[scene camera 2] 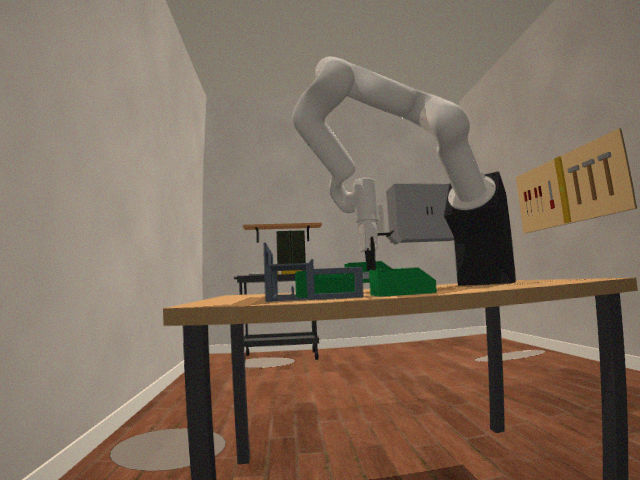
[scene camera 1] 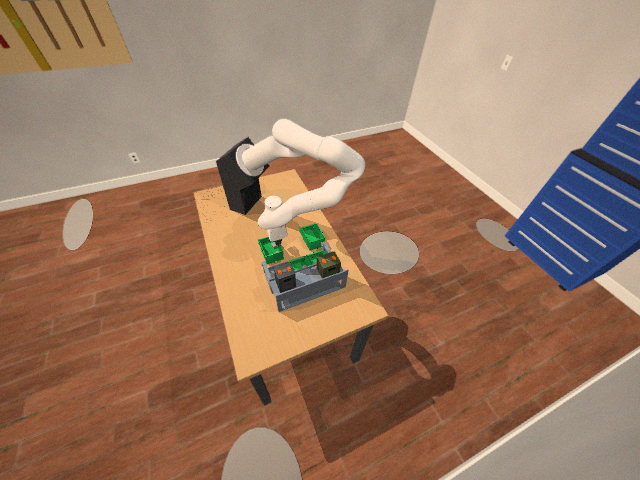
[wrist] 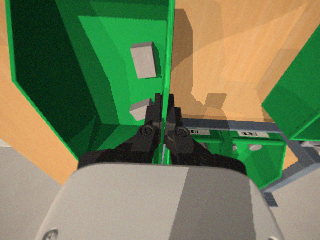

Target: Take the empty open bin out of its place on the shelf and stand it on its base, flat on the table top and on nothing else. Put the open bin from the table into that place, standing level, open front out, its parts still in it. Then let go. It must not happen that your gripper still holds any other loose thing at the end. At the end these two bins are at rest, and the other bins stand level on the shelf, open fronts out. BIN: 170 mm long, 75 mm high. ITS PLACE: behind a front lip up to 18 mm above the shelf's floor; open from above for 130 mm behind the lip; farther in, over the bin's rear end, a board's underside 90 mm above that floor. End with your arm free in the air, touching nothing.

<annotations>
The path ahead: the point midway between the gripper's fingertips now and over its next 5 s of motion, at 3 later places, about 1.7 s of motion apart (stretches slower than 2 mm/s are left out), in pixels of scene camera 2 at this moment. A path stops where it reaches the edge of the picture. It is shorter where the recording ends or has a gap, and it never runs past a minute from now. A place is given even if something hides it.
My gripper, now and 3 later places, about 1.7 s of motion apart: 371,270; 367,266; 355,267; 344,267
</annotations>
